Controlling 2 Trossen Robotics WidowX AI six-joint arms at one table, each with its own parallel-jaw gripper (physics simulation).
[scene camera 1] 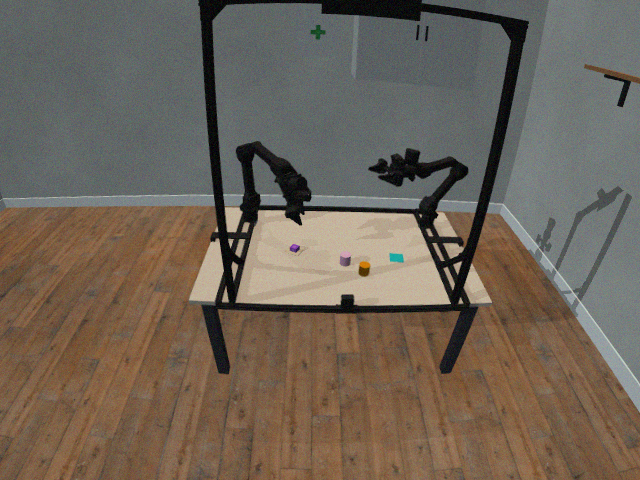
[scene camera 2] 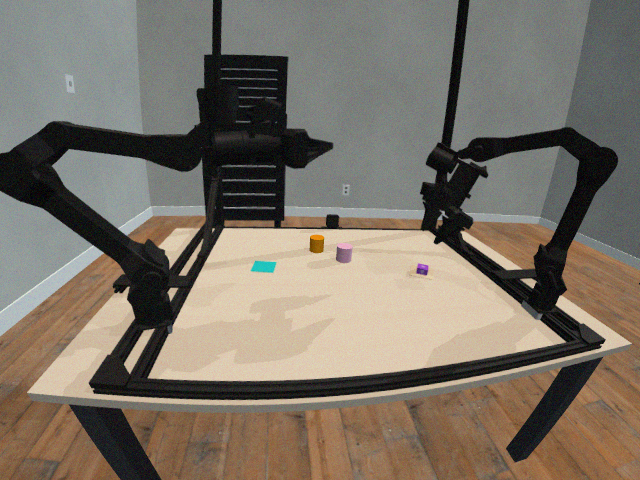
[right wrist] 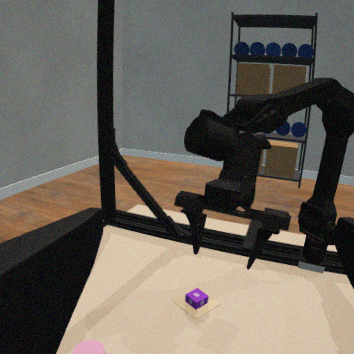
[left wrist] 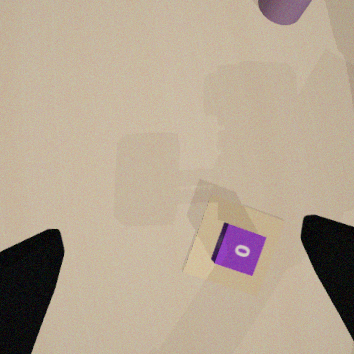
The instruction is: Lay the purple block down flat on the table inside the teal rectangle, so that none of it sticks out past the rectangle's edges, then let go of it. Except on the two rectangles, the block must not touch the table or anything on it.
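Frame: origin at the left arm's base, x back, y right, z up, level; centimetres.
Seen in the pictures: left gripper, fingertip midpoint: [scene camera 1: 302, 219] [scene camera 2: 428, 236] [right wrist: 220, 261] [left wrist: 183, 235]; right gripper, fingertip midpoint: [scene camera 1: 373, 172] [scene camera 2: 321, 144] [right wrist: 222, 225]; left arm's base, origin of the base link: [scene camera 1: 250, 219] [scene camera 2: 540, 305] [right wrist: 312, 257]; right arm's base, origin of the base link: [scene camera 1: 426, 225] [scene camera 2: 154, 318].
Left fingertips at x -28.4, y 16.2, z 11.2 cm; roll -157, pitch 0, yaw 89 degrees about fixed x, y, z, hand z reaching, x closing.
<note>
Pixels of each thing's top centre, then the offset from my left fingertips to it. "spot": a spot on its surface instead.
- purple block, middle of its top: [left wrist: 240, 249] [right wrist: 196, 294] [scene camera 2: 423, 266] [scene camera 1: 294, 246] dx +2.8, dy +4.8, dz -11.2 cm
- pale yellow rectangle, surface spot: [left wrist: 270, 227] spot: dx +1.6, dy +8.0, dz -13.0 cm
- teal rectangle, surface spot: [scene camera 2: 263, 266] [scene camera 1: 396, 257] spot: dx -43.1, dy +5.1, dz -13.0 cm
- pink cylinder, middle of its top: [right wrist: 88, 351] [scene camera 2: 344, 245] [scene camera 1: 345, 254] dx -19.9, dy +11.7, dz -8.5 cm
- orange cylinder, middle of its top: [scene camera 2: 317, 237] [scene camera 1: 364, 264] dx -27.9, dy +17.9, dz -8.6 cm
The purple block [scene camera 1: 294, 248] [scene camera 2: 422, 269] [left wrist: 241, 249] [right wrist: 196, 298] lies flat on a pale yellow rectangle [left wrist: 270, 227] [right wrist: 212, 304], a "0" on its top. The teal rectangle [scene camera 1: 396, 257] [scene camera 2: 263, 266] lies bare on the table, far from the block. My left gripper [scene camera 1: 297, 220] [left wrist: 183, 235] [right wrist: 220, 261] is open and empty, pointing down above the table; in the left wrist view the block shows between its fingers, nearer the right one, and below them. My right gripper [scene camera 1: 375, 172] [scene camera 2: 329, 146] is open and empty, held high and level, away from the block.
A pink cylinder [scene camera 1: 345, 258] [scene camera 2: 344, 253] [left wrist: 285, 10] [right wrist: 89, 347] and an orange cylinder [scene camera 1: 364, 268] [scene camera 2: 316, 243] stand upright between the block and the teal rectangle, the orange one nearer the table's front edge in scene camera 1. Black rails and posts frame the table.
</note>
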